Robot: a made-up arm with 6 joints.
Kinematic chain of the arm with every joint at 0, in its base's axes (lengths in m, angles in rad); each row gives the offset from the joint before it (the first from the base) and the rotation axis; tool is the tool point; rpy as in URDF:
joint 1: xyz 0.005 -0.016 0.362 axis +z
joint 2: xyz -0.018 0.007 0 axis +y
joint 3: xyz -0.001 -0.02 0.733 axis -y
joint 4: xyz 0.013 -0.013 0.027 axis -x
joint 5: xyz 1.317 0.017 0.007 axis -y
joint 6: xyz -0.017 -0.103 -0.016 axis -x
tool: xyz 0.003 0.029 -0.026 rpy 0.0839 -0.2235 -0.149
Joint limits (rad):
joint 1: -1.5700..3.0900
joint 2: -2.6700..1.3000
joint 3: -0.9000..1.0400
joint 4: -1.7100..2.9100
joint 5: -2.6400..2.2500
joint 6: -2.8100..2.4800
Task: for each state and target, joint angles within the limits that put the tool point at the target. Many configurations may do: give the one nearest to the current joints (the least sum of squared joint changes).
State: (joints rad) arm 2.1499 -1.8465 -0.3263 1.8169 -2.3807 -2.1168
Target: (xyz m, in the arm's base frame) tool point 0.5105 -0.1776 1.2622
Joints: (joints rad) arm 2.8055 -2.2436 -0.7937 1.7275 -2.4185 -2.0933
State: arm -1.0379 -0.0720 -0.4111 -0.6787 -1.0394 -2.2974
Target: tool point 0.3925 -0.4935 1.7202
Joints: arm -0.7068 -0.6821 -0.0517 -0.6740 -1.0332 -2.2713
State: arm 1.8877 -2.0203 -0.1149 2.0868 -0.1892 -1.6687
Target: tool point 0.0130 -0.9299 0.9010
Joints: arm 1.6091 -2.6700 -0.7088 2.1395 -0.0734 -1.6510
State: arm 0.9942 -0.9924 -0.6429 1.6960 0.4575 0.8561
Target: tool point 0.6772 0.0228 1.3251
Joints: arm 0.1662 -0.8779 -0.5861 1.5887 0.4561 0.8568
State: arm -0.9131 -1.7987 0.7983 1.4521 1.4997 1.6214
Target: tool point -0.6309 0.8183 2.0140
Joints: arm -0.9656 -1.1137 0.6297 1.4563 1.5153 1.5977
